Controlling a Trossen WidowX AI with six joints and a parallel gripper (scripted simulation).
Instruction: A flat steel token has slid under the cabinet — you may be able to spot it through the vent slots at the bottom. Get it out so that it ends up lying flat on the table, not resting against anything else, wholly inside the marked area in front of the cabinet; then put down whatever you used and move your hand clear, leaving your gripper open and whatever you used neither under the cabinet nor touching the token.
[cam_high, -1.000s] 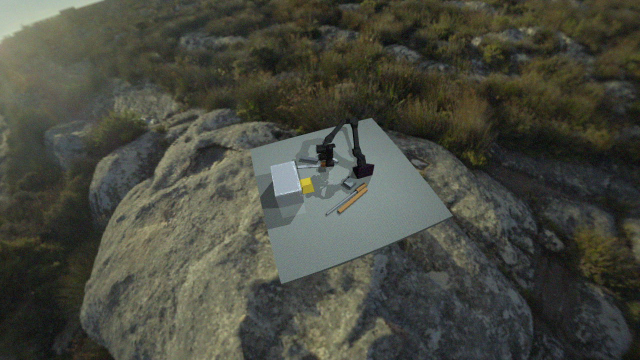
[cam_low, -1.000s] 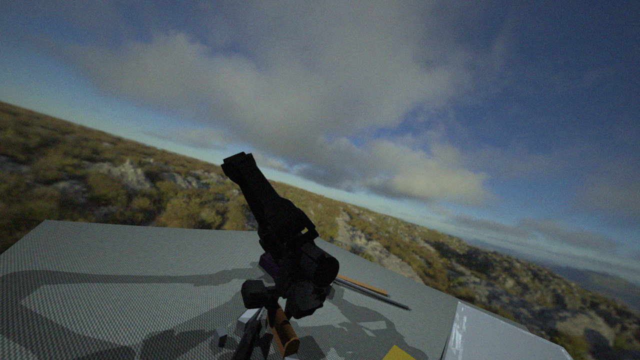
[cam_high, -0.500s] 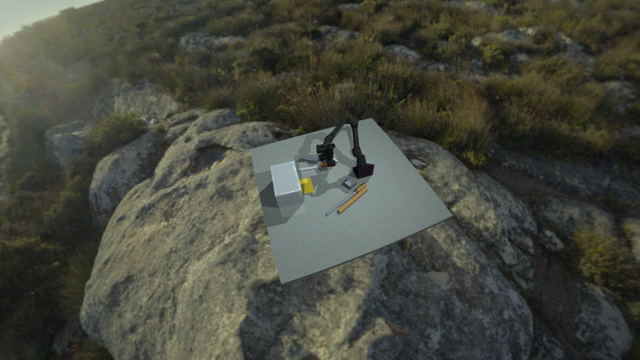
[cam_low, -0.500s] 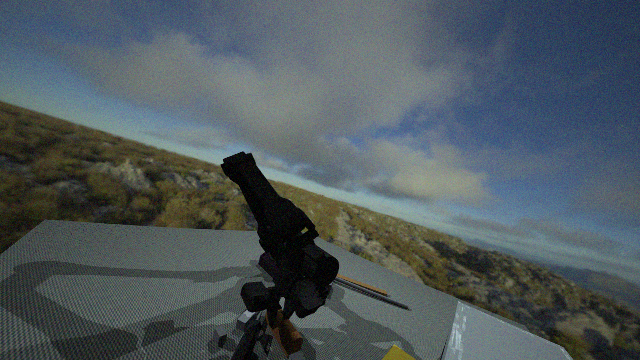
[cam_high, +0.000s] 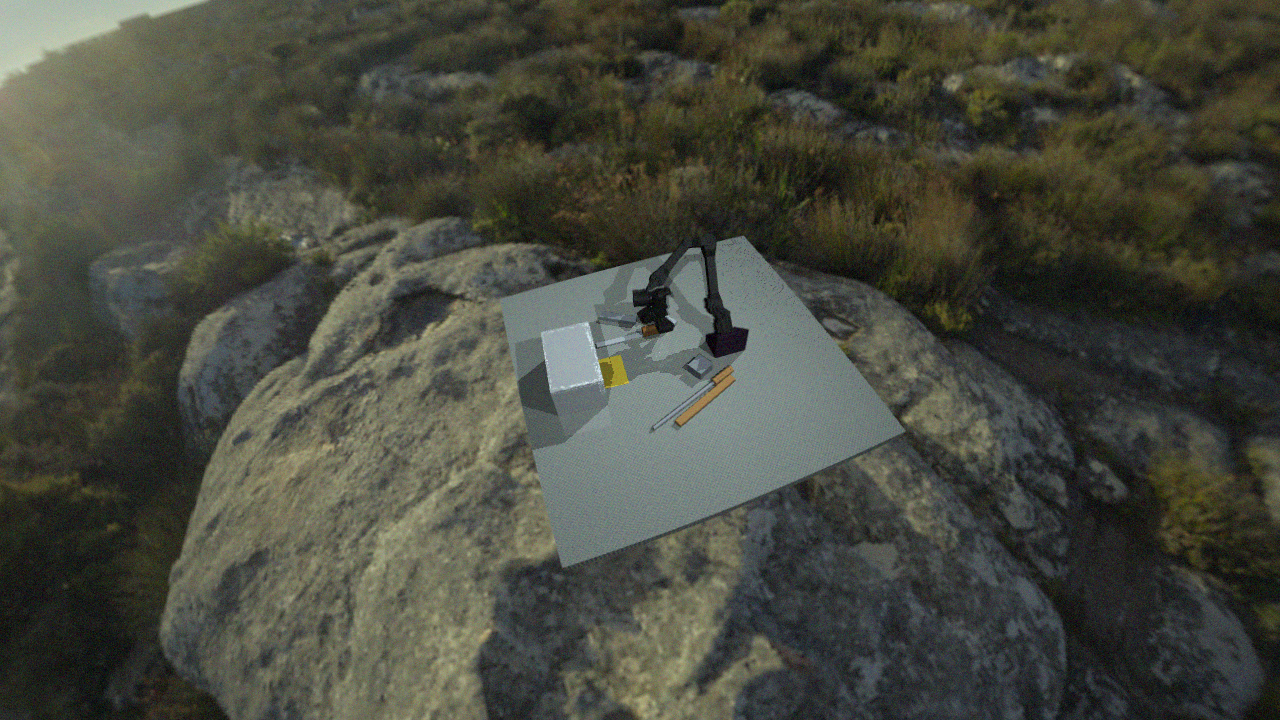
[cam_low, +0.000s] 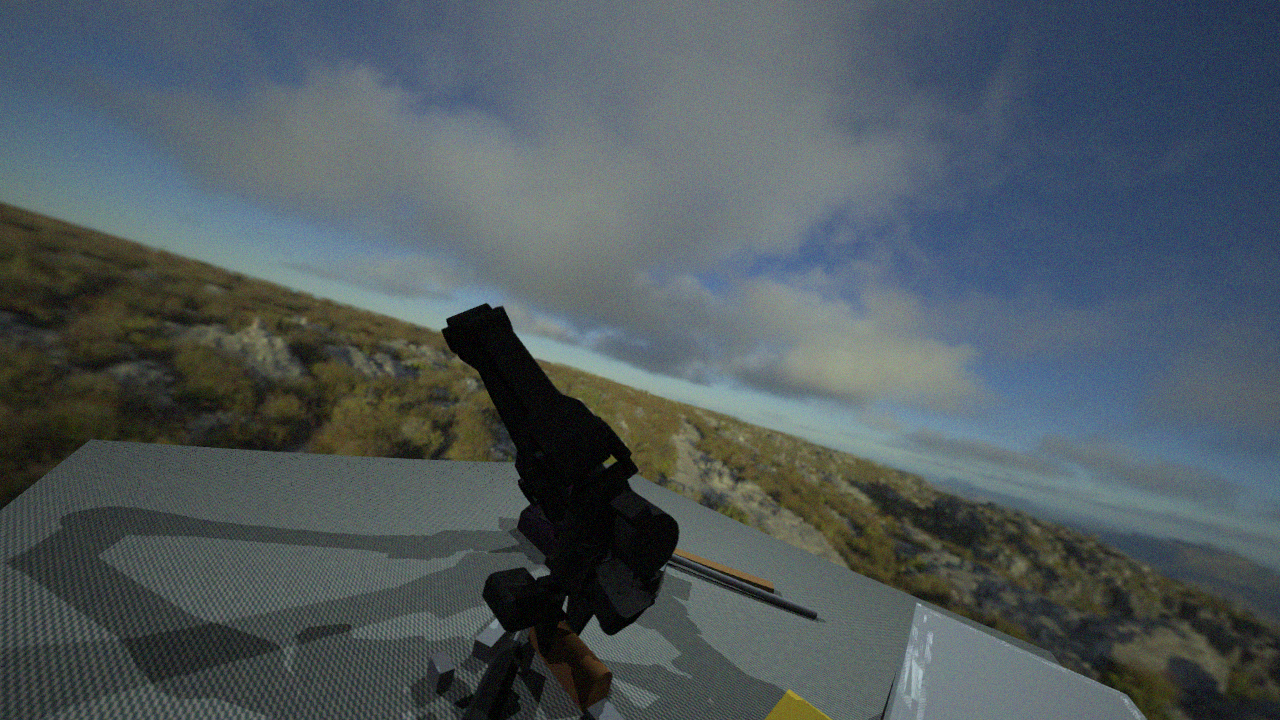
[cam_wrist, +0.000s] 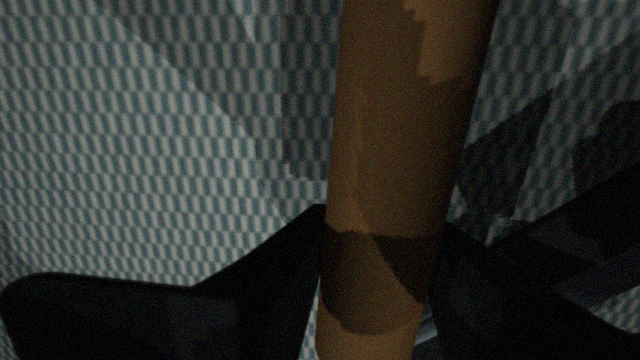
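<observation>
Now: gripper tip 60 mm past the grey bar and 30 mm to the left of it. Round my gripper tip: grey block 260 mm to the left, 60 mm behind, 10 mm above; small grey cube 120 mm to the right, 40 mm behind; wooden stick 400 mm to the left, 10 mm behind.
</observation>
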